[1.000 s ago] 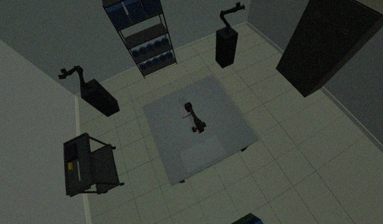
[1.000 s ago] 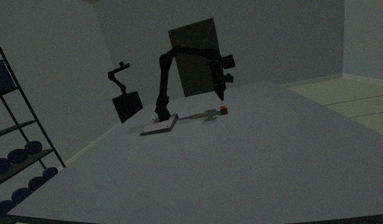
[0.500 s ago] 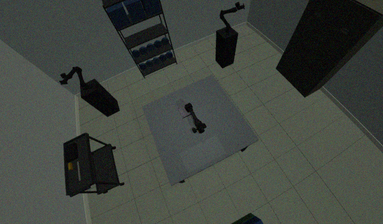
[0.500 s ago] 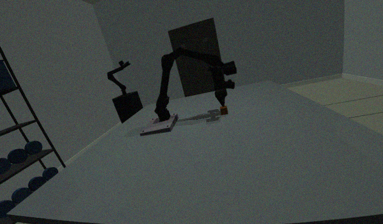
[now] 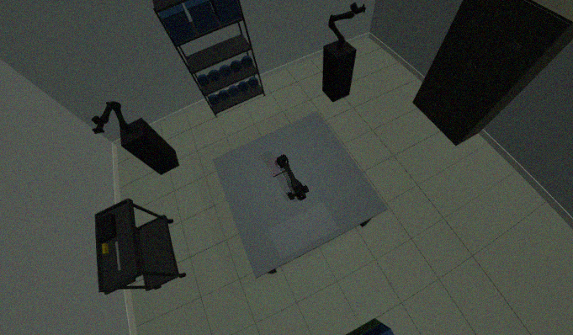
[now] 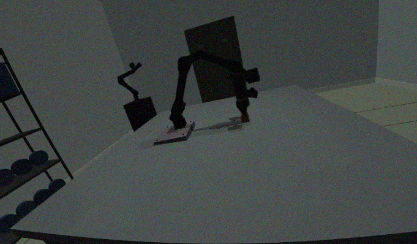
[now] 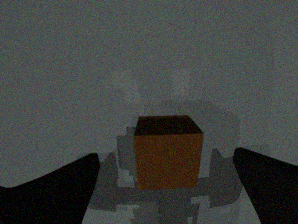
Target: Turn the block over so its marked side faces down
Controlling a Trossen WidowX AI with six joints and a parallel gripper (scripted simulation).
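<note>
Now: the orange block 1 cm behind my gripper tip and 2 cm below it.
</note>
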